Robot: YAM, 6 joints.
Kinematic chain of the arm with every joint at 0, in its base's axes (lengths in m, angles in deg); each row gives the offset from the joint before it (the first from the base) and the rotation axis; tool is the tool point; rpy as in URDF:
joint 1: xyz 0 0 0.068 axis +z
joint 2: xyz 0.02 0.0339 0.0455 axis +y
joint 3: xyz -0.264 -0.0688 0 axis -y
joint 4: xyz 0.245 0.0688 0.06 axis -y
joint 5: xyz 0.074 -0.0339 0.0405 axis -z
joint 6: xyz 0.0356 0 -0.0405 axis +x
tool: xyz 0 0 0 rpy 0 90 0
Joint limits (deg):
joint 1: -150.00..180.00
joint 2: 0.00..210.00
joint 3: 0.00..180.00
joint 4: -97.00..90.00
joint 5: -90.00..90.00
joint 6: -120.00..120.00
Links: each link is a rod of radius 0.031 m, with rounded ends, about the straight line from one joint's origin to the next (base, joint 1, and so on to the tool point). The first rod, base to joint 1, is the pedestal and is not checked.
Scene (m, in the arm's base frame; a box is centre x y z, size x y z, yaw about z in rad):
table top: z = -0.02
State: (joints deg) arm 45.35 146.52 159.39 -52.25 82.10 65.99
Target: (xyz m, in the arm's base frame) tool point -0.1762 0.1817 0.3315
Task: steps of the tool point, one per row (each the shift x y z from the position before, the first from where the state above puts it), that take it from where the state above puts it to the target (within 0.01 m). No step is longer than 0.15 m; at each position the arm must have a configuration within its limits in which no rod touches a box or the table.
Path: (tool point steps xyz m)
1: -0.1077 0.0620 0.0112
2: -0.1156 0.0265 0.0081
3: -0.1116 -0.0084 0.0052
4: -0.0969 -0.0386 0.0017
5: -0.0741 -0.0608 -0.0020
6: -0.0468 -0.0734 -0.0055
7: -0.0187 -0.0755 -0.0093

